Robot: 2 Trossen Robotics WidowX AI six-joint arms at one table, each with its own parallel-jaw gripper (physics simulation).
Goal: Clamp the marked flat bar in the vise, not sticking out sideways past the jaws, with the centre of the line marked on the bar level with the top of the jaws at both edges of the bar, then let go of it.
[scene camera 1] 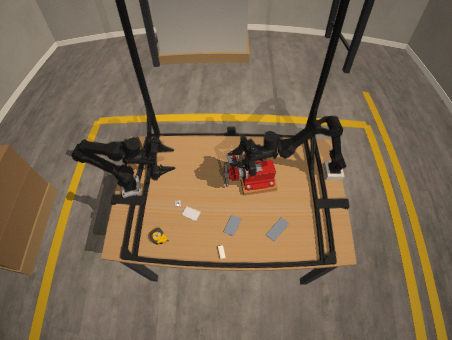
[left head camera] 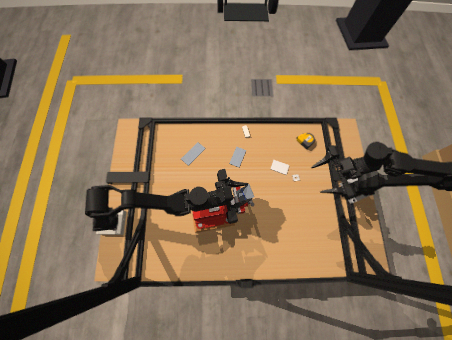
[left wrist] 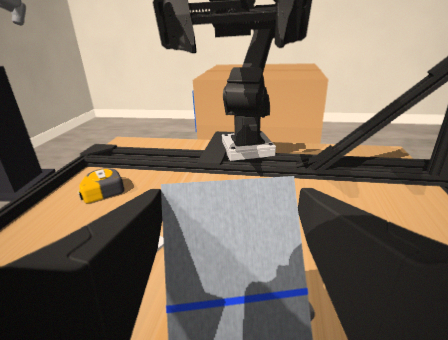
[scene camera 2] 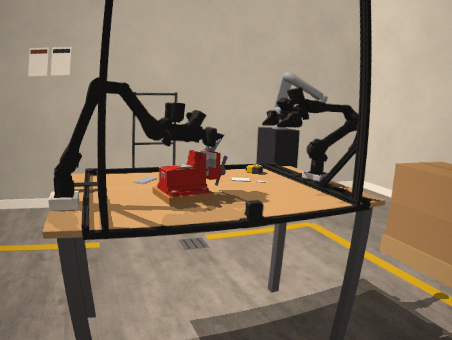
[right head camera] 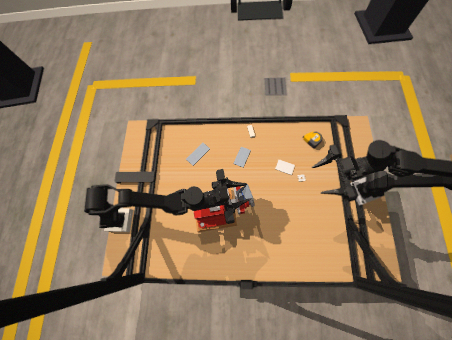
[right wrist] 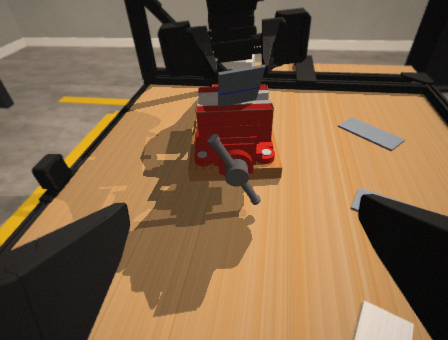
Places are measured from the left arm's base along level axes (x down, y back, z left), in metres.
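Pixels of known places: left gripper, fingertip midpoint: [scene camera 1: 228,159] [left head camera: 250,191] [left wrist: 231,199] [scene camera 2: 218,135] [right head camera: 248,191] [right wrist: 241,73]; right gripper, fingertip midpoint: [scene camera 1: 174,159] [left head camera: 315,179] [left wrist: 237,46] [scene camera 2: 269,125] [right head camera: 316,180] [right wrist: 244,209]; left arm's base at its link origin: [scene camera 1: 334,168] [left head camera: 109,221] [scene camera 2: 63,194] [right head camera: 116,219]; right arm's base at its link origin: [scene camera 1: 130,185] [left head camera: 356,188] [left wrist: 247,139] [scene camera 2: 316,173] [right head camera: 366,189].
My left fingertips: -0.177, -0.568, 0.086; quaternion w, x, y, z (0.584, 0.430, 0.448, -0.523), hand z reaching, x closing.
Note:
Ahead of a thing's pixels: the offset from my left fingertips to its middle, as dx, dy, dz. "spot": to the spot under its first point.
The marked flat bar @(+0.025, +0.017, -0.005) [left head camera: 246,192] [left wrist: 230,240] [right wrist: 241,82] is grey with a blue line across it. My left gripper [left wrist: 231,199] is shut on its side edges. The red vise [left head camera: 210,216] [right head camera: 210,217] [scene camera 1: 260,176] [scene camera 2: 182,180] [right wrist: 235,122] stands on a wooden base, its jaws apart. In the right wrist view the bar stands tilted over the jaw gap; its line slopes and shows above the front jaw's top. Whether its lower end is inside the gap is hidden. My right gripper [left head camera: 317,179] [right head camera: 318,180] [scene camera 1: 173,159] is open, away from the vise.
Two grey plates @(+0.213, +0.236, +0.237) [left head camera: 193,153] @(+0.213, +0.024, +0.220) [left head camera: 238,157], a white plate @(+0.212, -0.173, +0.168) [left head camera: 280,167], a small white piece @(+0.213, -0.245, +0.116) [left head camera: 296,177], a white block @(+0.208, -0.020, +0.353) [left head camera: 246,131] and a yellow tape measure @(+0.191, -0.313, +0.307) [left head camera: 306,140] [left wrist: 101,185] lie on the table. The vise handle @(spot: +0.122, -0.022, -0.004) [right wrist: 236,171] points toward the right arm. Black frame rails border the table.

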